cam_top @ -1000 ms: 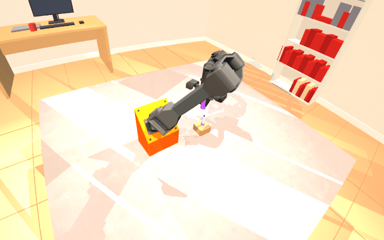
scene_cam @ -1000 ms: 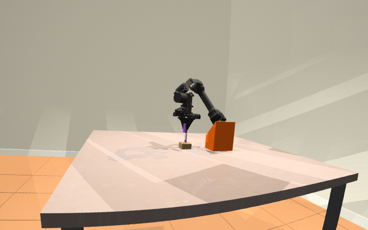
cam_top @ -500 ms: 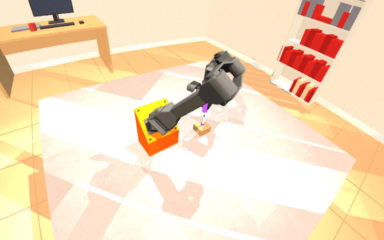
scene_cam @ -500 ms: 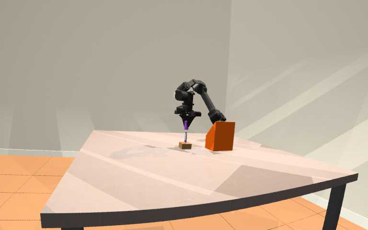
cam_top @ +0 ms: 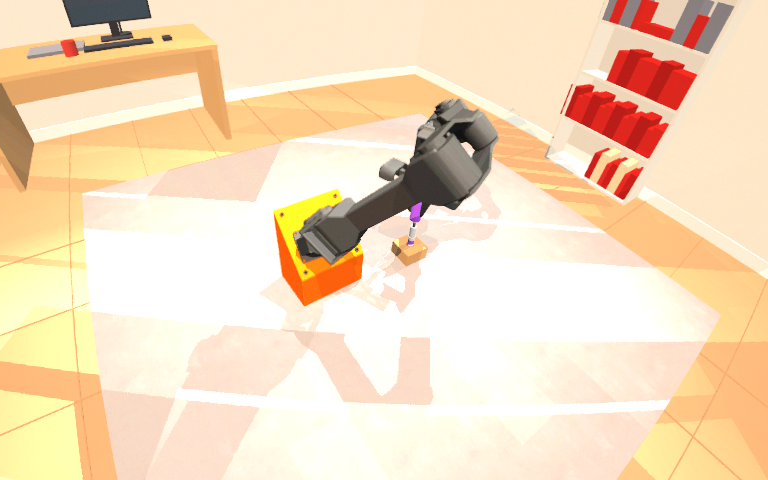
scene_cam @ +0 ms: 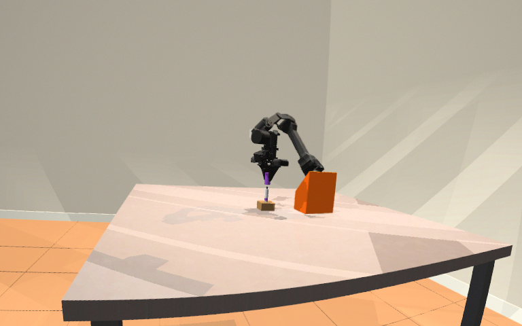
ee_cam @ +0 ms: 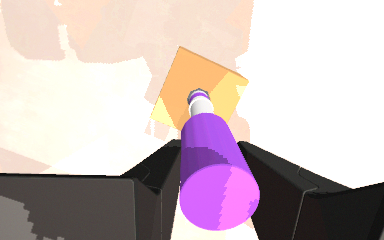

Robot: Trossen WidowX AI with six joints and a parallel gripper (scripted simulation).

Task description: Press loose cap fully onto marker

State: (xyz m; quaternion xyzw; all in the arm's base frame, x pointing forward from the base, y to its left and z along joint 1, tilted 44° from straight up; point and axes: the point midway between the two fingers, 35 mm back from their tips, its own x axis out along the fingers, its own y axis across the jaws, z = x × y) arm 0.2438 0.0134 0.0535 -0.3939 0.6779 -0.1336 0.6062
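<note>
The tan holder block lies 11 cm below my gripper tip. From my gripper tip the other things lie so: purple cap: 1 cm above.
</note>
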